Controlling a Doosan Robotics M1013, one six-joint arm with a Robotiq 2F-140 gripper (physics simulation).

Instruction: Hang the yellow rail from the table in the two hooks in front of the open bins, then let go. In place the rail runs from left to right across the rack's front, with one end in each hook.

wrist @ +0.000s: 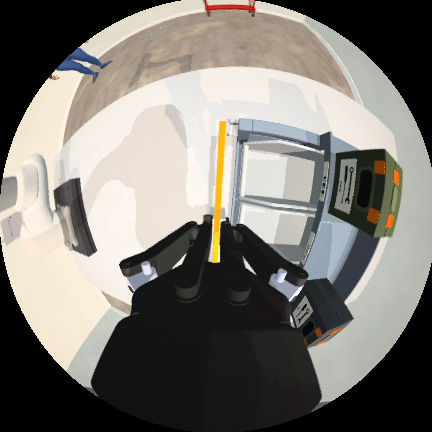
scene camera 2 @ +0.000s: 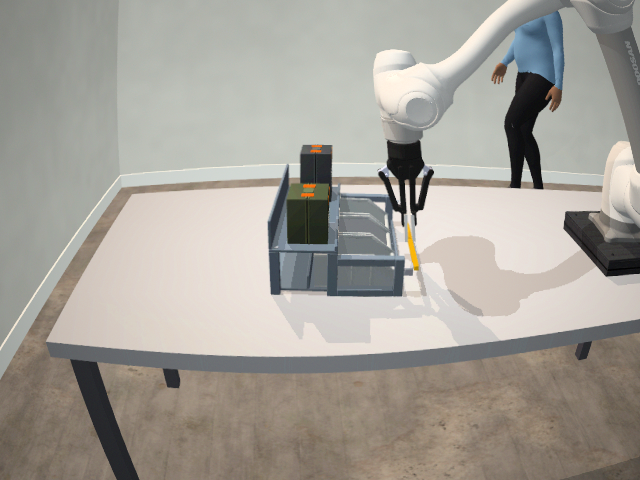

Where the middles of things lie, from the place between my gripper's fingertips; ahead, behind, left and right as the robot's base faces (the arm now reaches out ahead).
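From my hand: green case (scene camera 2: 307,203), 90 mm above, 90 mm to the left, 220 mm ahead; dark case (scene camera 2: 315,160), 100 mm above, 140 mm to the right, 220 mm ahead. Yellow rail (wrist: 221,132): my hand 30 mm to the left of it.
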